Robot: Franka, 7 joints.
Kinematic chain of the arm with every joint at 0, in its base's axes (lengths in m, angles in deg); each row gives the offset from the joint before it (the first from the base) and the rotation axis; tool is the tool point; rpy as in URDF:
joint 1: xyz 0 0 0.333 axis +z
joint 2: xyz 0 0 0 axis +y
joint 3: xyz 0 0 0.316 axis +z
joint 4: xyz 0.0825 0 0 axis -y
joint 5: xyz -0.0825 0 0.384 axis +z
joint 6: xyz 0 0 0 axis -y
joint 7: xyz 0.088 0 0 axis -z
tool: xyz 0 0 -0.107 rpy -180 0 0
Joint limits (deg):
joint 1: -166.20..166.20
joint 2: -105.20..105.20
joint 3: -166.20..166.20
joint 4: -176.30..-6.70
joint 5: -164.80..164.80
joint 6: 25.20..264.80
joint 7: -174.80..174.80
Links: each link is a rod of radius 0.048 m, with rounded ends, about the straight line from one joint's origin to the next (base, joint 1, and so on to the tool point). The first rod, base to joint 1, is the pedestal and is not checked.
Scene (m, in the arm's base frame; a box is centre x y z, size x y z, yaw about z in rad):
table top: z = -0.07
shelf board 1: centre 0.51 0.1 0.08 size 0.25 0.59 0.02 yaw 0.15
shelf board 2: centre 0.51 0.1 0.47 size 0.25 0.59 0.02 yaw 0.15
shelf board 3: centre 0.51 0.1 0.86 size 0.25 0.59 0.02 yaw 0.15
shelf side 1: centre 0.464 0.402 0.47 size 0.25 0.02 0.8 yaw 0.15
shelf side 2: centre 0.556 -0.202 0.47 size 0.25 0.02 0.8 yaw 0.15
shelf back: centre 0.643 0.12 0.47 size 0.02 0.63 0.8 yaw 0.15
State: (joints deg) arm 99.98 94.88 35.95 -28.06 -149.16 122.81 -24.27
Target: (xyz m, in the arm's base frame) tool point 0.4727 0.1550 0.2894
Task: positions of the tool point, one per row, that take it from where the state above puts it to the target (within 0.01 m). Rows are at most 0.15 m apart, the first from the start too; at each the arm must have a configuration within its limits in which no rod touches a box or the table.
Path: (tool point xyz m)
1: -0.2418 0.7738 0.0875
2: -0.2064 0.7628 0.0968
3: -0.1461 0.7410 0.1051
4: -0.0667 0.7044 0.1175
5: 0.0225 0.6483 0.1370
6: 0.1090 0.5697 0.1643
7: 0.1801 0.4698 0.1971
8: 0.2246 0.3541 0.2313
9: 0.2363 0.2323 0.2629
10: 0.2144 0.1160 0.2894
11: 0.2916 0.1469 0.2780
12: 0.3803 0.1599 0.2776
13: 0.4727 0.1550 0.2894

